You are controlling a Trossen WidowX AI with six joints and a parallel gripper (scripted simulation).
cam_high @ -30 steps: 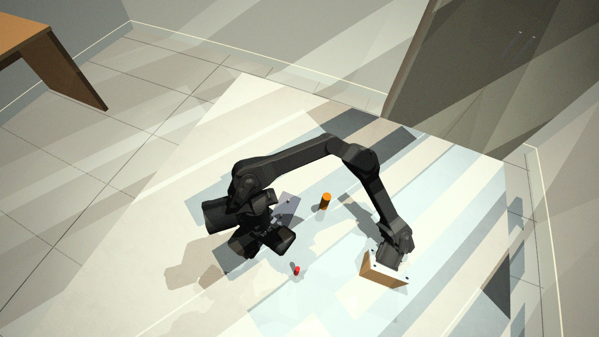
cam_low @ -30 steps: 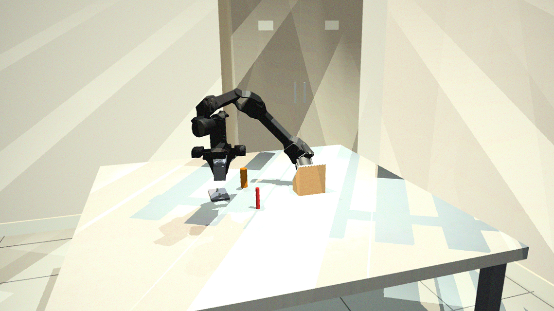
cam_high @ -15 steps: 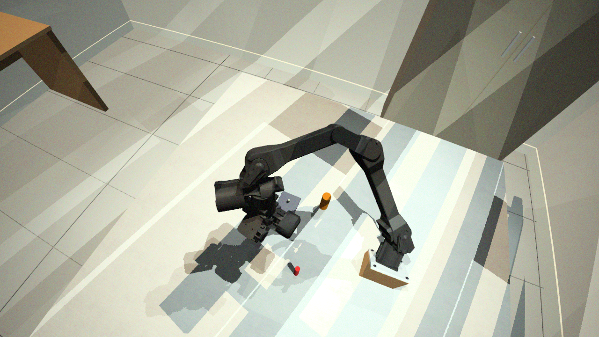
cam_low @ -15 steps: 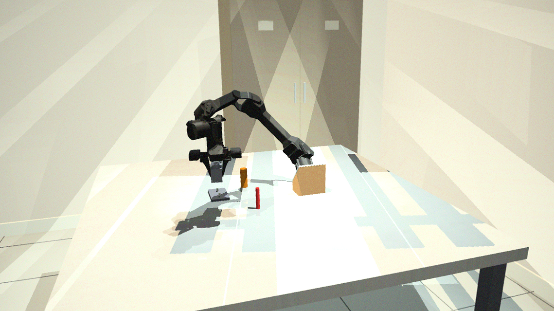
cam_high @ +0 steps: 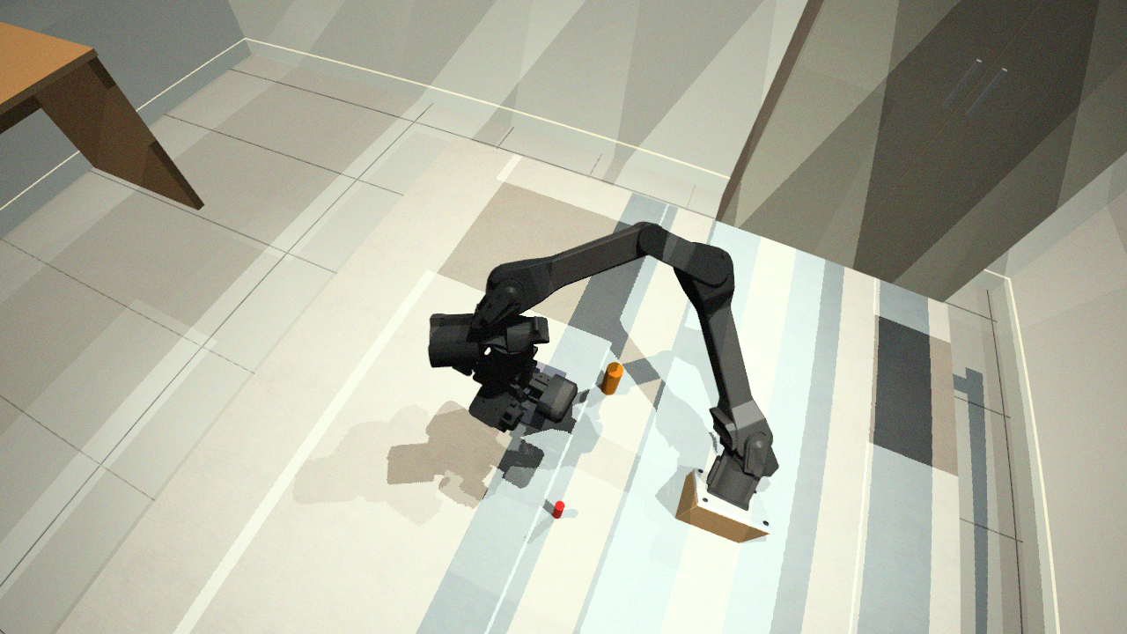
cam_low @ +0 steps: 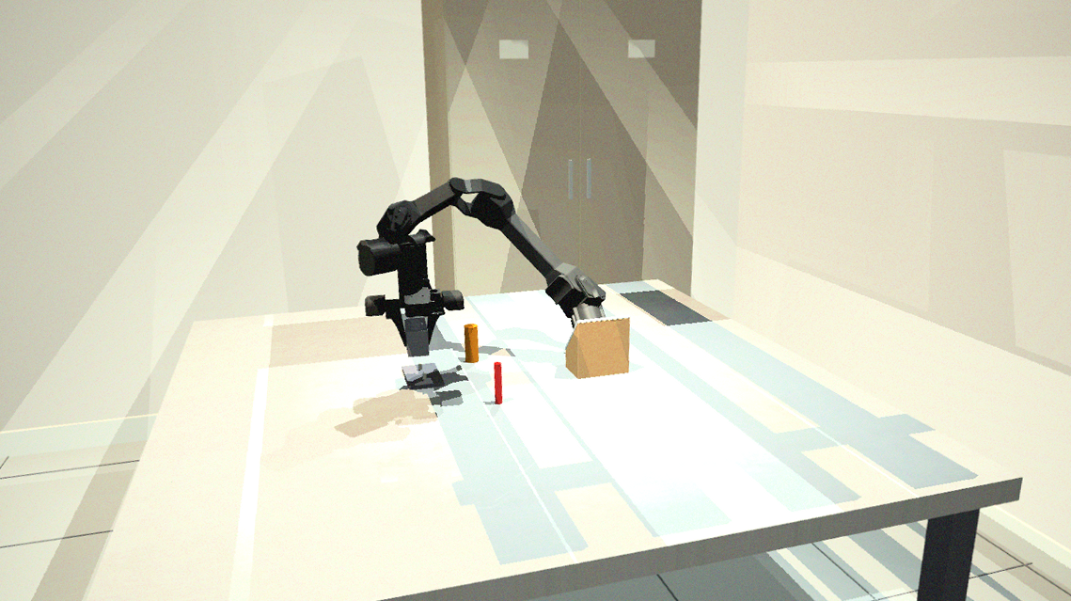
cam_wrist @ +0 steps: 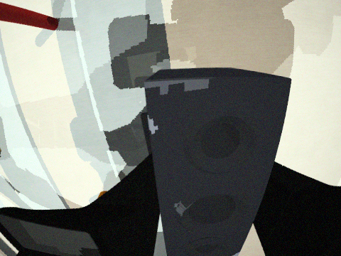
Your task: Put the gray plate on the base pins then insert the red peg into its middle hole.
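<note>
Right now the base is 1 cm behind my gripper tip, 6 cm to the right of it and 8 cm below it. Round my gripper tip: red peg (14 cm behind, 11 cm to the left, 5 cm below); gray plate (3 cm above); orange cylinder (12 cm behind, 14 cm to the right, 5 cm below).
</note>
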